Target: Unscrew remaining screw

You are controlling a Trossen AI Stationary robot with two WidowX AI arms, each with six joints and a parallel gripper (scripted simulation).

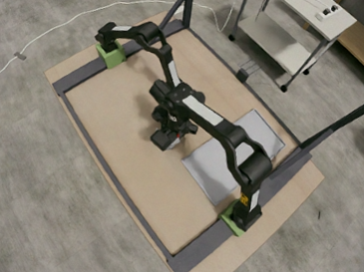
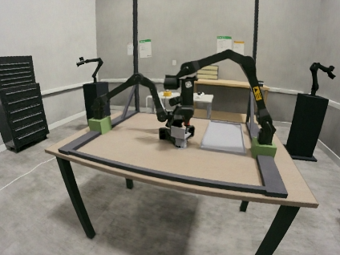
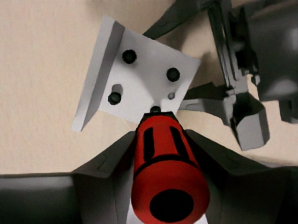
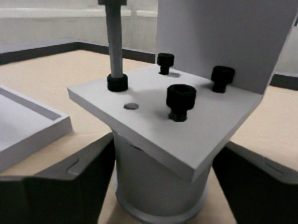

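Note:
Right now my left hand is 3 cm above the red screwdriver. Also, from my left hand: black screw 8 cm below, 3 cm to the right, 1 cm behind; then grey joint module 12 cm below, 2 cm to the right, 1 cm ahead; then light grey bracket 8 cm below, 2 cm to the right, 1 cm ahead.
The grey joint module is 20 mm ahead of my right hand, 20 mm to the left of it and 10 mm below it. Also, from my right hand: black screw: 30 mm above; red screwdriver: 10 mm ahead, 40 mm to the left, 90 mm above; light grey bracket: 20 mm ahead, 10 mm to the left, 40 mm above.

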